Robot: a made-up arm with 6 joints.
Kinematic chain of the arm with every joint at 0, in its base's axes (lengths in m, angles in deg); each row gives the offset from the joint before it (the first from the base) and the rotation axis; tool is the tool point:
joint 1: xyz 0 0 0.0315 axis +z
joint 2: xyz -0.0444 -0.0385 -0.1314 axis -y
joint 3: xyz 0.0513 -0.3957 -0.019 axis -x
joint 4: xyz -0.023 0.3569 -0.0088 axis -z
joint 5: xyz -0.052 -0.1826 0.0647 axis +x
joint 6: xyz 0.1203 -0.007 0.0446 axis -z
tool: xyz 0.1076 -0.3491 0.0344
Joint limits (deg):
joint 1: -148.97..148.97
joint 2: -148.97..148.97
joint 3: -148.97..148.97
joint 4: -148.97..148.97
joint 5: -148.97..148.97
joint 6: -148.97..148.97
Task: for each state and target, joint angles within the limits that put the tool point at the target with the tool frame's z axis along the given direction. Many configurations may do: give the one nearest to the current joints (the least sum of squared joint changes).
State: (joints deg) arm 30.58 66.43 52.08 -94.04 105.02 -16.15
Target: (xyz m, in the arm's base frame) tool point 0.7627 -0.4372 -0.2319 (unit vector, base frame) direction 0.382 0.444 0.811
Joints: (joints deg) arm 12.93 36.50 86.56 -67.90 68.36 -20.02
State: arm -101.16 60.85 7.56 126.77 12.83 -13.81
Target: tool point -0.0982 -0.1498 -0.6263 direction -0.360 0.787 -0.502
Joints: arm -61.52 108.26 0.07 105.60 12.35 -9.23
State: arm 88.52 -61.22 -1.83 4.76 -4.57 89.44
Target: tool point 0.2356 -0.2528 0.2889 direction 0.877 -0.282 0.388
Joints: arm 66.52 -51.99 -39.83 26.31 34.32 92.92
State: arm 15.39 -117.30 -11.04 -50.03 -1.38 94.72
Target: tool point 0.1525 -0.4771 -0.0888 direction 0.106 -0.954 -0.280
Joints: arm 33.35 -132.73 -60.74 -43.33 46.95 87.53
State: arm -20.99 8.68 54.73 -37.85 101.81 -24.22
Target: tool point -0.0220 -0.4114 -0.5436 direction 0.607 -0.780 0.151
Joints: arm -23.55 -14.34 26.67 -53.97 83.63 22.53
